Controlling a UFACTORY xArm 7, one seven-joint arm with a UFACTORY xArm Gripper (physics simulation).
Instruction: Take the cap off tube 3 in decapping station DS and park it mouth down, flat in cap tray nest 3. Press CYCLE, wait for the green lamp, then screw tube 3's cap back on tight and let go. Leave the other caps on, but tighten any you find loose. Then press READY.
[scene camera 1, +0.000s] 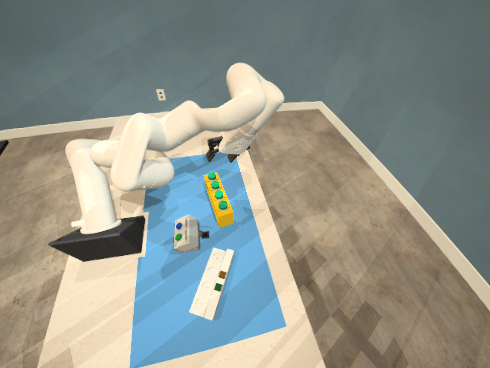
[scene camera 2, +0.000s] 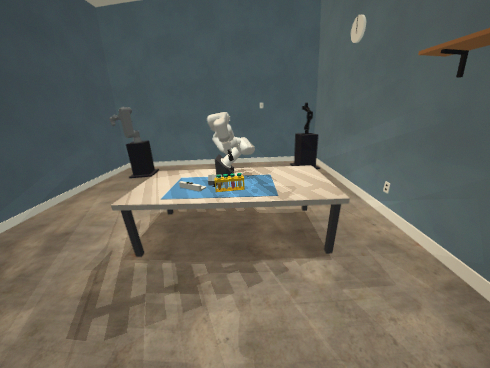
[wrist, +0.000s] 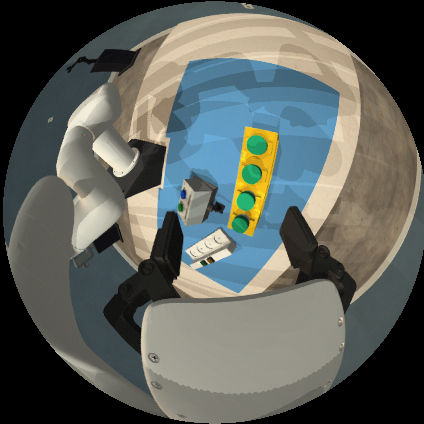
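Pixels of known places: gripper, fingertip midpoint: (scene camera 1: 219, 159) (scene camera 2: 230, 156) (wrist: 234, 221); arm's base, link origin: (scene camera 1: 102, 227) (scene camera 2: 225, 163) (wrist: 125, 161).
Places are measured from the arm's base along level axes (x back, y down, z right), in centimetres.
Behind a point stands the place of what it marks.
Note:
A yellow rack (scene camera 1: 226, 218) {z 9.4, x -44.3, y 3.2 cm} (wrist: 255, 159) {z -6.6, x -43.7, y -0.1 cm} holds several upright tubes with green caps on; the nearest cap in the scene camera 1 view (scene camera 1: 223, 205) {z 6.8, x -44.0, y -2.7 cm} is at the rack's front end. I cannot read which is tube 3. A white tray (scene camera 1: 211, 305) {z 35.9, x -31.0, y 4.8 cm} (scene camera 2: 191, 186) {z 28.4, x -38.4, y 6.5 cm} has round nests that look empty, and a brown and a dark green square. A grey box (scene camera 1: 189, 241) {z 14.8, x -29.0, y 1.3 cm} (wrist: 198, 200) {z 7.1, x -31.3, y 2.8 cm} has a blue button (scene camera 1: 178, 226) {z 7.1, x -26.0, y 2.5 cm} (wrist: 183, 194) {z 6.4, x -27.0, y 2.0 cm} and a green button (scene camera 1: 178, 237) {z 11.5, x -25.4, y 2.4 cm} (wrist: 180, 207) {z 11.0, x -25.8, y 2.4 cm}. My gripper (scene camera 1: 220, 158) {z -3.4, x -46.0, y -17.0 cm} (wrist: 234, 221) {z -3.4, x -46.0, y -17.0 cm} is open and empty, above and beyond the rack's far end.
A blue mat (scene camera 1: 165, 305) {z 30.4, x -16.4, y 9.4 cm} (wrist: 210, 120) {z -14.3, x -28.2, y 9.4 cm} lies on the pale table (scene camera 2: 310, 182) {z -67.9, x -42.8, y 9.7 cm}. A small black part (scene camera 1: 205, 234) {z 11.0, x -34.8, y 8.1 cm} (wrist: 218, 207) {z 10.3, x -35.0, y 8.5 cm} sticks out from the grey box toward the rack. The arm's black base (scene camera 1: 107, 242) {z 8.9, x -4.2, y -3.6 cm} stands at the table's left in the scene camera 1 view.

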